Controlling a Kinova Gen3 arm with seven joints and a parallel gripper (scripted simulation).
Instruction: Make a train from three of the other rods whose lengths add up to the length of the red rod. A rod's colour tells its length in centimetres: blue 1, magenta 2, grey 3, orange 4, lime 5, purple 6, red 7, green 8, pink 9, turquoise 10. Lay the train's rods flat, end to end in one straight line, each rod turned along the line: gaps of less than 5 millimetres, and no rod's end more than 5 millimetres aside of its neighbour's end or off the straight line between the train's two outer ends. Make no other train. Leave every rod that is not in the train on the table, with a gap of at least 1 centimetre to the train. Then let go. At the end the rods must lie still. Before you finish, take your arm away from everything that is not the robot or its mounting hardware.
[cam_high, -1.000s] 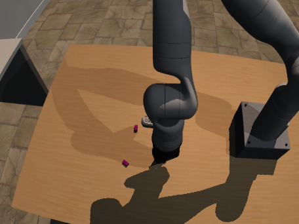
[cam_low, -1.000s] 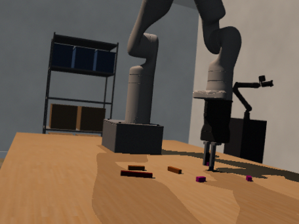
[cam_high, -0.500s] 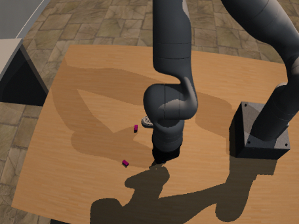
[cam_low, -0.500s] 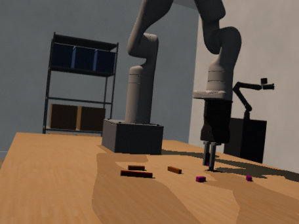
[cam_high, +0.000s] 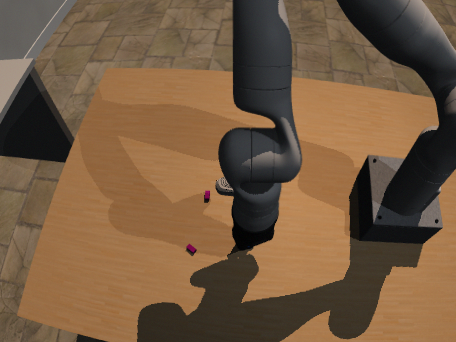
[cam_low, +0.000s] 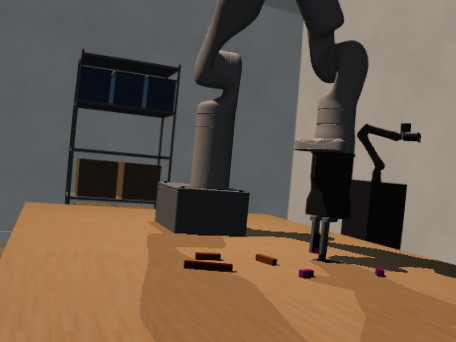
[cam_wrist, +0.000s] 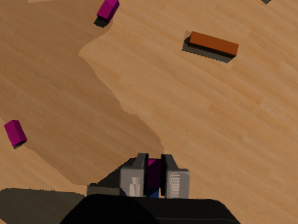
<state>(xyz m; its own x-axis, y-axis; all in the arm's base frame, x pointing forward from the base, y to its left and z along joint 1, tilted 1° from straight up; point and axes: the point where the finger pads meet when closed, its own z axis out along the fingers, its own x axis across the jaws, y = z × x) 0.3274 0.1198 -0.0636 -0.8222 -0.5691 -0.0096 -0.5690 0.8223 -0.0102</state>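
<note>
Now: the blue rod 30 mm below my hand, 20 mm to the left of it and 10 mm behind it. From my hand the other things lie so: red rod: 220 mm to the right, 70 mm ahead, 30 mm below.
</note>
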